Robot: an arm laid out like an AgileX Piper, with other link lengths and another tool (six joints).
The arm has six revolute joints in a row. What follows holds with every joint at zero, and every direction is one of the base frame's.
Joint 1 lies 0.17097 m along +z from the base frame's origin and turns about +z.
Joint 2 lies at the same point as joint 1 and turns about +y.
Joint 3 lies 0.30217 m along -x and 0.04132 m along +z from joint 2 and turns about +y.
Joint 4 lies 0.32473 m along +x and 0.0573 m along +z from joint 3 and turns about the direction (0.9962, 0, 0.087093).
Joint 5 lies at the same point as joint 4 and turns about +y.
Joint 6 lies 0.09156 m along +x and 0.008 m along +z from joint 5 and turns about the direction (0.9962, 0, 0.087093).
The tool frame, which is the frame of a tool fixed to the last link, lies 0.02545 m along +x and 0.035 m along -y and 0.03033 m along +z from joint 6; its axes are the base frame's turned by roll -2.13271, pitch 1.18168 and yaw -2.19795 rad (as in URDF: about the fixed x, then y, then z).
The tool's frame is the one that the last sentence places.
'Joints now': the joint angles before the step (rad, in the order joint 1, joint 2, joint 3, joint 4, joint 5, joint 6). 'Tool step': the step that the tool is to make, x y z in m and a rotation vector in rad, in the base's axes. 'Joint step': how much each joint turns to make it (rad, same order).
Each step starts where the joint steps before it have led.
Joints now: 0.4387 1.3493 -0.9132 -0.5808 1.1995 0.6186
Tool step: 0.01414 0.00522 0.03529 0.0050 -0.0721 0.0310
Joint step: 0.0000 0.0000 -0.0965 -0.0210 0.0120 -0.0368
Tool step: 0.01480 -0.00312 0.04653 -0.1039 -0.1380 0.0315
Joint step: 0.0000 0.0000 -0.0855 -0.1551 0.0041 -0.0022
